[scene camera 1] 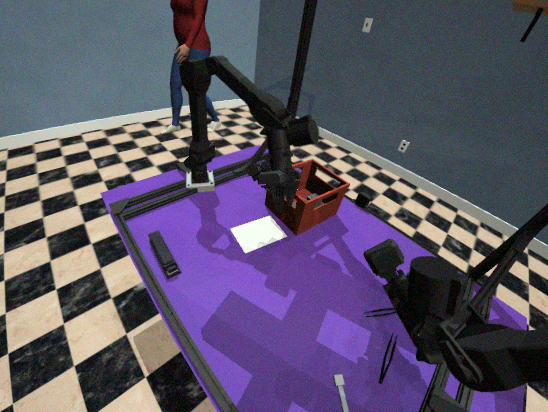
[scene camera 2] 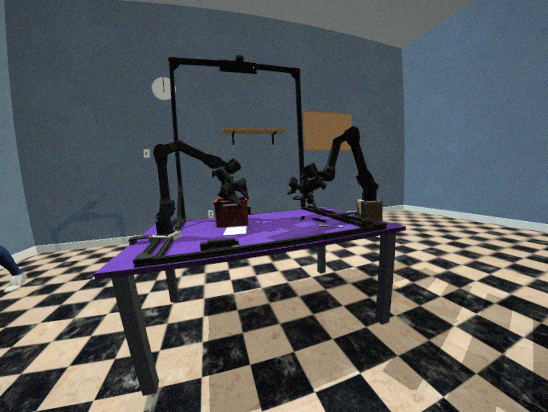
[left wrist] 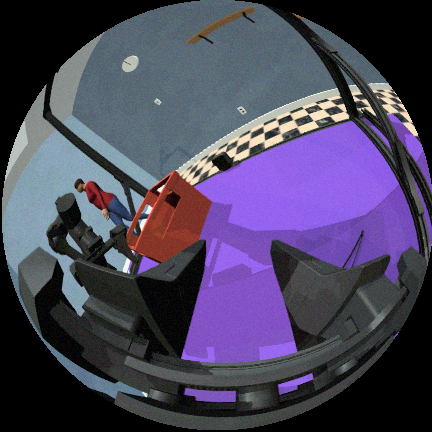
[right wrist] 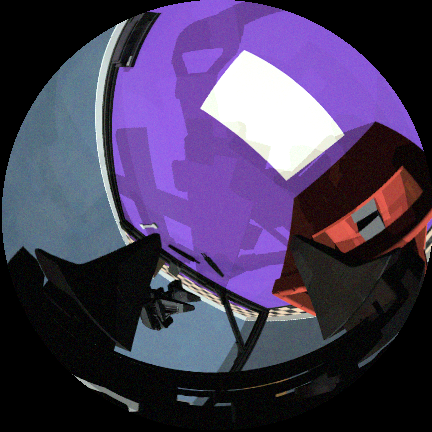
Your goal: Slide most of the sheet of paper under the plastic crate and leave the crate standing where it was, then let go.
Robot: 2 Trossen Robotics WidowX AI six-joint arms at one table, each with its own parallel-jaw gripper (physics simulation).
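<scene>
The white sheet of paper (scene camera 1: 257,235) (scene camera 2: 235,230) (right wrist: 270,110) lies flat on the purple table, one short edge close beside the foot of the red plastic crate (scene camera 1: 325,205) (scene camera 2: 231,215) (left wrist: 175,220) (right wrist: 345,180). The crate stands upright with grey things inside. My right gripper (scene camera 1: 289,193) (scene camera 2: 240,198) (right wrist: 228,241) is open and empty at the crate's upper part; one finger overlaps the crate in the right wrist view, and I cannot tell whether it touches. My left gripper (scene camera 2: 300,196) (left wrist: 238,246) is partly open and empty, above the table well apart from crate and paper.
A long black stapler-like object (scene camera 1: 163,254) (scene camera 2: 219,244) lies near the table's left side in scene camera 1. Thin black tweezer-like tools (scene camera 1: 388,355) and a light grey tool (scene camera 1: 341,392) lie near the left arm. Dark rails run along the table edges. A person stands behind the table.
</scene>
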